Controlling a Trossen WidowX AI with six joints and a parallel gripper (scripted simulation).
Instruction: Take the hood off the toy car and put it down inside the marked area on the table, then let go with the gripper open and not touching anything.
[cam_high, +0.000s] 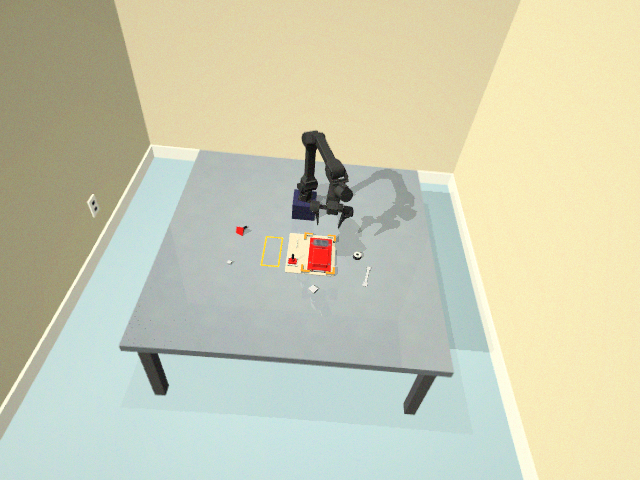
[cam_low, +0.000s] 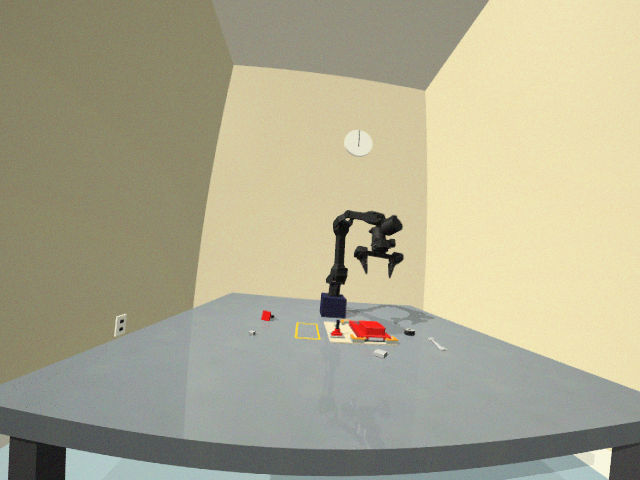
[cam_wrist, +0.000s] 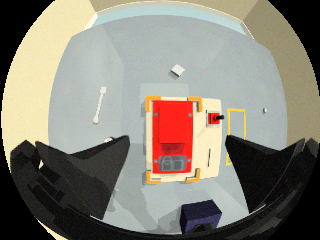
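My gripper tip is now 20 mm short of the red hood, 10 mm to the left of it and 180 mm above it. The rest, counted from my gripper tip: cream plate: 10 mm behind, 50 mm to the right, 210 mm below; then white wrench: 40 mm ahead, 220 mm to the left, 220 mm below; then black wheel: 70 mm behind, 150 mm to the left, 220 mm below.
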